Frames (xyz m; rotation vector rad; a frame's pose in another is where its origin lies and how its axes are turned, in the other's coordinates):
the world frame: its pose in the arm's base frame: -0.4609 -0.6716 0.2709 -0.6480 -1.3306 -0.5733
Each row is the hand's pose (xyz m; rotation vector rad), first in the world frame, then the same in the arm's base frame.
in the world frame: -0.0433 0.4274 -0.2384 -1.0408 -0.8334 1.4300
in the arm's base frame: -0.0004 -0.5434 0.1575 -2.5758 -0.8120 0.3351
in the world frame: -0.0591 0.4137 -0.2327 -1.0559 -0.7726 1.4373
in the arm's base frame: -0.0164 -0.5487 0.1439 -2.5595 -0.7552 0.3048
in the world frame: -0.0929 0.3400 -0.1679 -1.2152 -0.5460 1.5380
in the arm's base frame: -0.1185 -0.5533 0.1254 -2.5932 -0.4254 0.2135
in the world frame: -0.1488 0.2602 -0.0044 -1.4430 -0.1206 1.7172
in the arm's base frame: -0.2962 -0.4912 0.0972 -2.5598 0.1527 0.1066
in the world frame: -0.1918 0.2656 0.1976 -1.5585 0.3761 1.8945
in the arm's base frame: -0.4380 -0.3422 0.0777 -2.3734 0.7079 0.0689
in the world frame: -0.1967 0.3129 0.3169 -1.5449 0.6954 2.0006
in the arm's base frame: -0.4873 -0.2237 0.0819 -2.1910 0.9998 0.0930
